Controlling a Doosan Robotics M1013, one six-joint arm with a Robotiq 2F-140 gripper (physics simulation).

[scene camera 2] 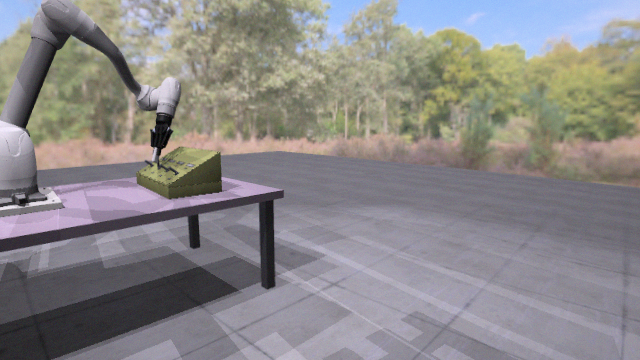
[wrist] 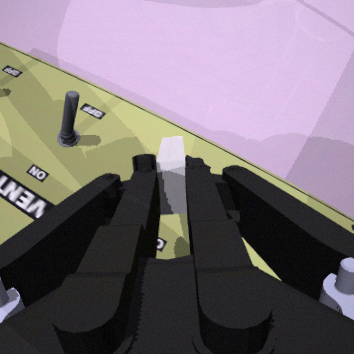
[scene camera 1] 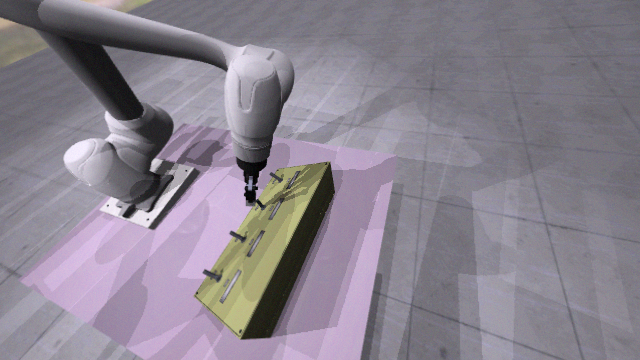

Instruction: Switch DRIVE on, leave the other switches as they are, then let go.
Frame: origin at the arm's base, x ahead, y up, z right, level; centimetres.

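Seen in the pictures: gripper, fingertip midpoint: (scene camera 2: 154,162) (wrist: 173,155) (scene camera 1: 250,204); arm's base at its link origin: (scene camera 2: 16,199) (scene camera 1: 147,191).
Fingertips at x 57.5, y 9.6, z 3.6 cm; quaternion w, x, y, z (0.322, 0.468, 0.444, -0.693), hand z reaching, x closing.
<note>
Pixels of each thing's top centre, then the offset from my fingertips to it. Level surfaces: height alone.
- DRIVE lever at its top centre: (scene camera 1: 257,200) dx +2.4, dy +1.3, dz -1.3 cm
- VENT lever at its top centre: (wrist: 60,108) (scene camera 1: 233,233) dx -1.0, dy +0.1, dz +10.3 cm
- far end lever at its top centre: (scene camera 1: 273,173) dx +3.3, dy +0.1, dz -13.3 cm
- pink table at its surface level: dy -13.0 cm
The olive sloped panel (scene camera 1: 270,260) (scene camera 2: 200,182) (wrist: 115,135) bears a row of toggle levers. The DRIVE lever (scene camera 1: 260,204) is beside my fingertips in the first scene view; its exact tilt is hard to tell. In the wrist view it is hidden behind my fingers. The VENT lever (scene camera 1: 238,236) (wrist: 70,117) stands on the side of its OFF label (wrist: 92,111). My gripper (scene camera 1: 250,200) (scene camera 2: 156,154) (wrist: 173,155) is shut and empty, its pale tips low at the OFF-side edge of the panel. Whether they touch the DRIVE lever cannot be told.
The far end lever (scene camera 1: 276,177) and the near end lever (scene camera 1: 212,275) stand on either side along the row, both leaning to the panel's OFF side. The panel sits on the pink table (scene camera 1: 350,280) (scene camera 2: 240,187). The arm's base plate (scene camera 1: 175,192) (scene camera 2: 50,197) is bolted nearby.
</note>
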